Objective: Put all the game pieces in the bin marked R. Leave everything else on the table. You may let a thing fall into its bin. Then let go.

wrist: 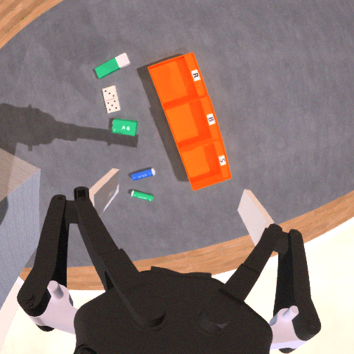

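Note:
A white domino with black dots [111, 99] lies flat on the table, left of the orange bin unit. The bin marked R [175, 82] is the top compartment of that three-part unit, and no piece shows inside it. My gripper [180, 190] is wide open and empty, high above the table. Its fingers stand below the domino in the view, on either side of the unit's lower end.
A green and white eraser-like block [112, 65] lies above the domino. A green block with printed marks [124, 127] lies below it, then a blue cylinder [143, 174] and a green cylinder [142, 195]. Bins B [190, 121] and S [202, 162] adjoin R. A grey block-like structure [20, 215] stands at left.

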